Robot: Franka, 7 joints.
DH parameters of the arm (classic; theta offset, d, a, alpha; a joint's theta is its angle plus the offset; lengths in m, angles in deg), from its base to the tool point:
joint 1: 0 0.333 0 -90
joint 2: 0 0 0 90
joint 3: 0 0.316 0.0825 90
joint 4: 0 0 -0.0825 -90
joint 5: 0 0.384 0 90
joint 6: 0 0 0.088 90
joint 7: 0 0.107 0 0
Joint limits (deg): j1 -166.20..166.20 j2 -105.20..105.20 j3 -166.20..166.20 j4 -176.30..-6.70 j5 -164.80..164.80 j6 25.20..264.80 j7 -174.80..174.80
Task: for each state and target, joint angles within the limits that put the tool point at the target. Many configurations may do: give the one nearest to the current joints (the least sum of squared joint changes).
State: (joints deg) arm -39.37 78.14 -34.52 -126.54 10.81 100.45 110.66
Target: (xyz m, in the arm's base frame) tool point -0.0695 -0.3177 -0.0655
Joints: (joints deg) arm -40.06 78.30 -36.14 -120.23 10.80 103.36 110.66
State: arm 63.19 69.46 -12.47 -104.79 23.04 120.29 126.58
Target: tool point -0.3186 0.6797 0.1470
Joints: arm 101.47 59.49 17.46 -72.18 25.00 131.04 126.58
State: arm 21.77 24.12 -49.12 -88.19 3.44 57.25 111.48
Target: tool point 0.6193 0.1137 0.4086
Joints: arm 36.55 34.34 -35.21 -74.79 7.75 68.31 111.48
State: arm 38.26 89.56 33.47 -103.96 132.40 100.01 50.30
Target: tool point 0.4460 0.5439 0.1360
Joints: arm 18.81 64.85 33.29 -91.26 133.50 94.02 50.30
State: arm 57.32 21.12 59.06 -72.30 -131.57 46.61 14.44
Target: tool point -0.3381 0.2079 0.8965
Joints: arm 76.67 -5.15 79.06 -79.97 -132.75 39.12 14.44
